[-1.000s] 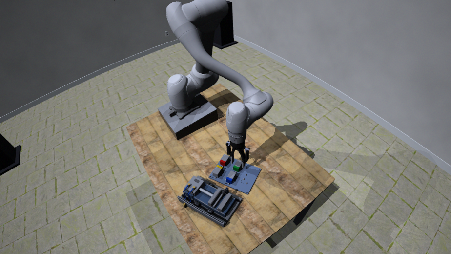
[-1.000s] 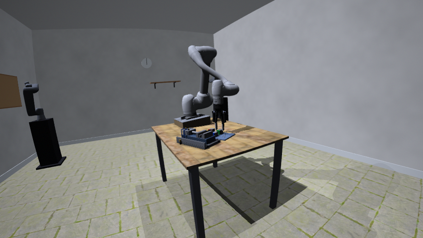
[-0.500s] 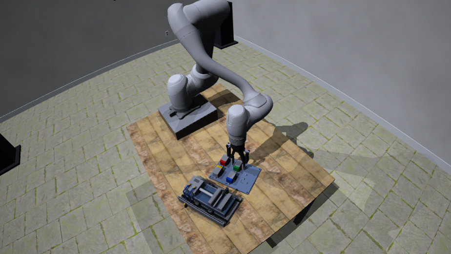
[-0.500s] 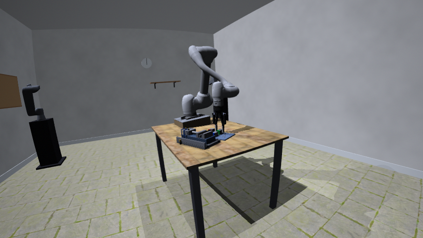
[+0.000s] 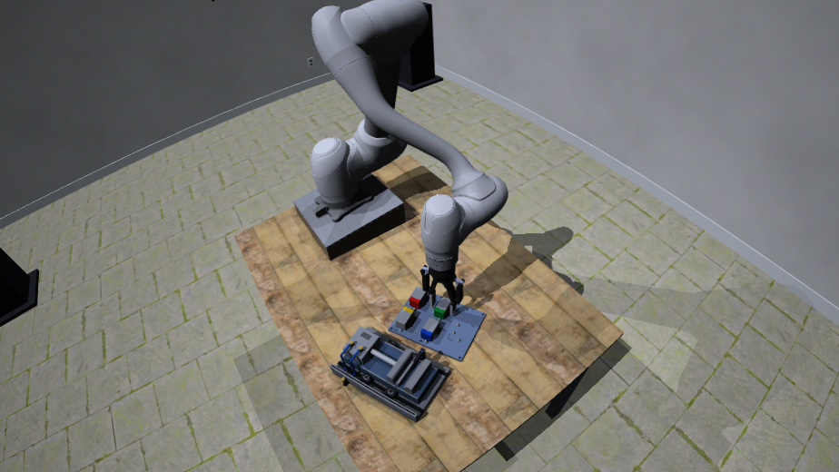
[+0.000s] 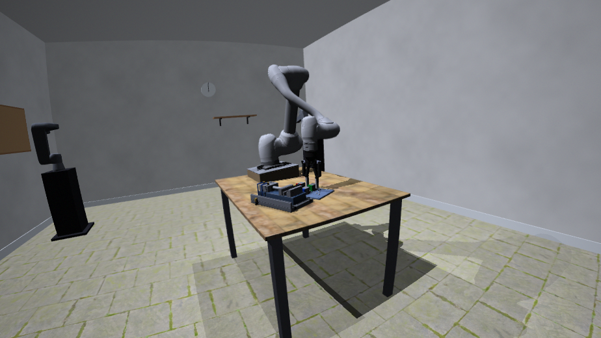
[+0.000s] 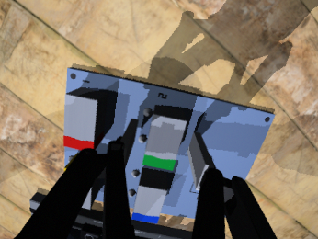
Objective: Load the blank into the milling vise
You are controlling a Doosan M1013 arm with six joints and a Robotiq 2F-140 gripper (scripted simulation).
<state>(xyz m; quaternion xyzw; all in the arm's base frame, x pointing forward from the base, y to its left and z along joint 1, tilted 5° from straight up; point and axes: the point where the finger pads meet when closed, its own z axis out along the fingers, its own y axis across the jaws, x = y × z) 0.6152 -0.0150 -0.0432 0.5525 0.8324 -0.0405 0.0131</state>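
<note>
Now: hand 4 cm short of the blue-ended blank, 8 cm to the left of it and 3 cm above it. The rest, counted from my hand: yellow-ended blank: 5 cm behind, 12 cm to the right, 3 cm below; then work stop rod: 12 cm ahead, 19 cm to the right, 4 cm above; then red-ended blank: 8 cm behind, 3 cm to the right, 3 cm below.
</note>
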